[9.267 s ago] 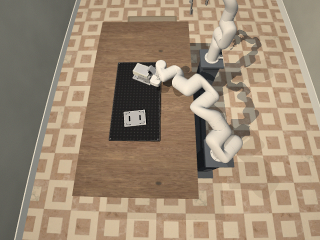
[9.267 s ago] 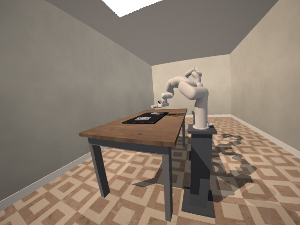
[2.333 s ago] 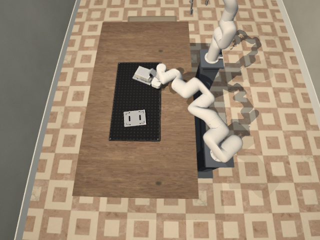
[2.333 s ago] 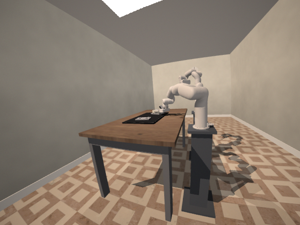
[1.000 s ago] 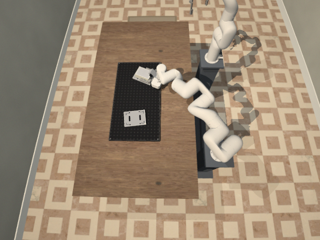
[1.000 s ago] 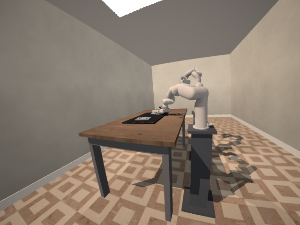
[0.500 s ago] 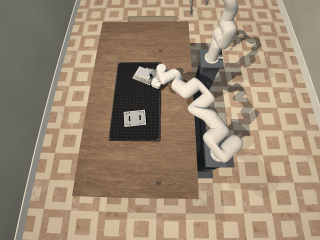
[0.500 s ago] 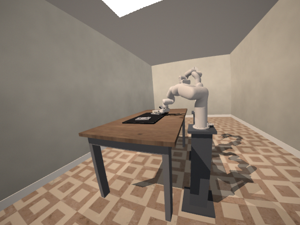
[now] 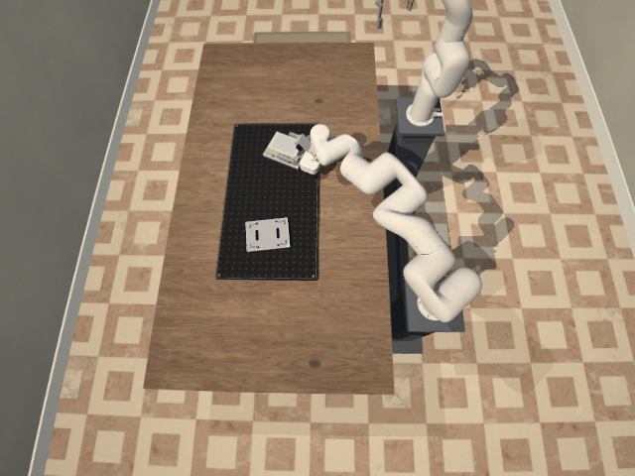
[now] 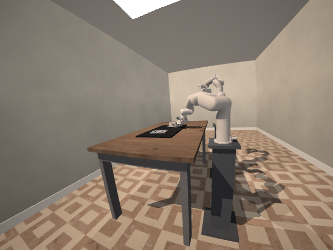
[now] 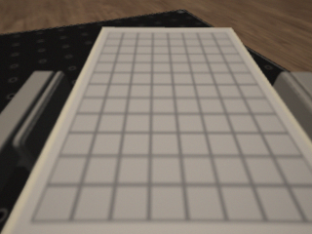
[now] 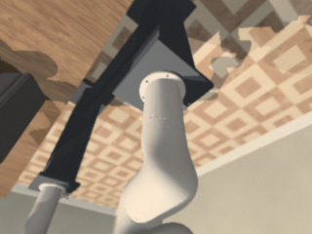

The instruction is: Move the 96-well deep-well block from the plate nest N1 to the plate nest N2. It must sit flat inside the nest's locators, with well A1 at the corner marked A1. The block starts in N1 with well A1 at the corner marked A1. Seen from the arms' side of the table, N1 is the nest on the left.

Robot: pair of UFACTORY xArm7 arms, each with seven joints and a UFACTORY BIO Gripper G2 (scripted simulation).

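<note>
The white deep-well block is 10 mm below my left hand and 10 mm ahead of it. The rest, counted from my left hand: nest N1: 380 mm to the left, 50 mm ahead, 40 mm below; then nest N2: 40 mm below, 10 mm ahead.
</note>
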